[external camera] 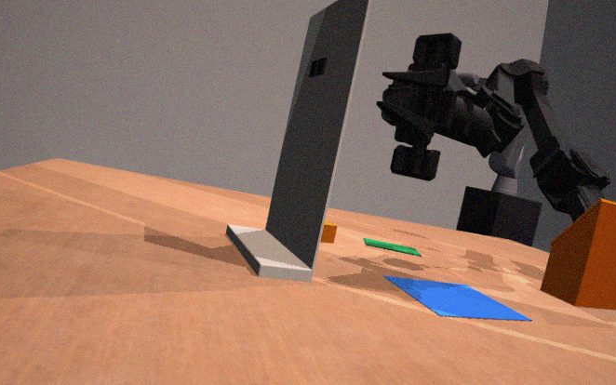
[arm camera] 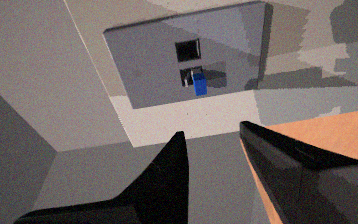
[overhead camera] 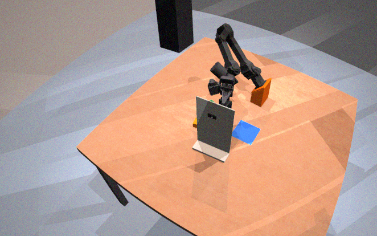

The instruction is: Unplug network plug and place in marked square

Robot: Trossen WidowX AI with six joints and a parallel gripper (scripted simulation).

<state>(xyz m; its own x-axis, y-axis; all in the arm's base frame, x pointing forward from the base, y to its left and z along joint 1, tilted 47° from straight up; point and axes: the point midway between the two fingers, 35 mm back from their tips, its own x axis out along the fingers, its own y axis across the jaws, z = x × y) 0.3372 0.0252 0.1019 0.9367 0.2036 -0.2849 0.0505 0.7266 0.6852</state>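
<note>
My gripper tip is now 6 cm short of the blue network plug. Round my gripper tip: grey upright panel 8 cm below, 8 cm ahead; then blue marked square 21 cm below, 10 cm behind, 9 cm to the left; then small orange cube 20 cm below, 14 cm to the right, 1 cm behind.
</note>
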